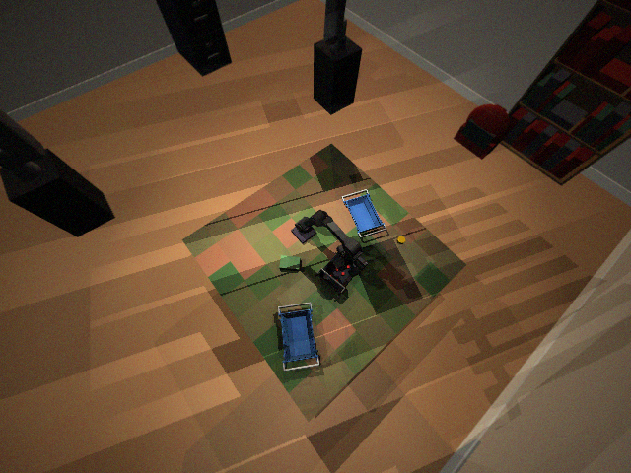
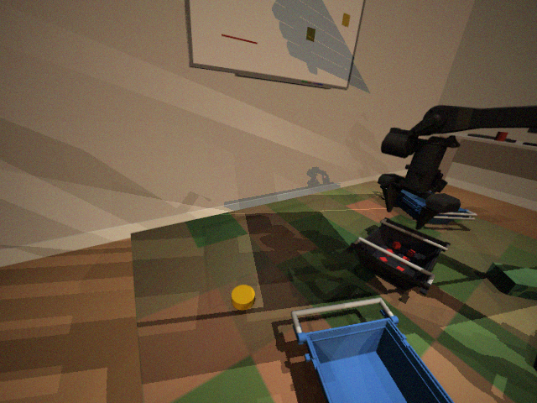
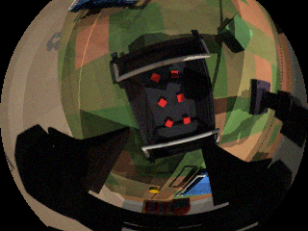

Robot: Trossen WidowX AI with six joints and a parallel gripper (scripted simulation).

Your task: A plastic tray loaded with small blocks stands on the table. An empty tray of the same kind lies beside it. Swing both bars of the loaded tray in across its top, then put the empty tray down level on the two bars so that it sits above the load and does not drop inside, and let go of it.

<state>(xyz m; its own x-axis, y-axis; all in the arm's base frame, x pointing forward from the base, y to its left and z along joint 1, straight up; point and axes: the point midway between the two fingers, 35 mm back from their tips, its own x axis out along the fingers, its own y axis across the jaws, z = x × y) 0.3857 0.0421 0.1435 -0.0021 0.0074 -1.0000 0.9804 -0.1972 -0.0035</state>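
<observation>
Right now the blue tray is 350 mm to the left of my gripper tip, 230 mm behind it and 90 mm below it. The rest, counted from my gripper tip: yellow disc (430 mm to the left, 130 mm below, 50 mm ahead); green block (240 mm to the right, 240 mm behind, 120 mm below).
</observation>
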